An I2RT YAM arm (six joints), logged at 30 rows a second.
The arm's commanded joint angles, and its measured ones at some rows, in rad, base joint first. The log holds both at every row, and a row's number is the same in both.
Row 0, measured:
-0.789 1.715 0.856 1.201 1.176 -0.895
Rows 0 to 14, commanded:
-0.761 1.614 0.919 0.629 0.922 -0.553
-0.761 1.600 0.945 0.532 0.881 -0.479
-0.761 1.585 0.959 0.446 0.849 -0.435
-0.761 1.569 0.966 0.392 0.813 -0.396
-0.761 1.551 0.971 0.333 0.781 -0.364
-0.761 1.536 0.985 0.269 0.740 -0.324
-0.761 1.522 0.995 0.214 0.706 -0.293
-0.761 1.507 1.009 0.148 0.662 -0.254
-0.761 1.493 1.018 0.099 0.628 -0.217
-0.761 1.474 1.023 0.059 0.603 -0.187
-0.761 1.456 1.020 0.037 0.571 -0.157
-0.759 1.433 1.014 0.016 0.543 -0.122
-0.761 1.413 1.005 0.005 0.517 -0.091
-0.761 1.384 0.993 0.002 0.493 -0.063
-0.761 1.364 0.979 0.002 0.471 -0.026
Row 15, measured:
-0.802 1.476 0.981 0.150 0.776 -0.160
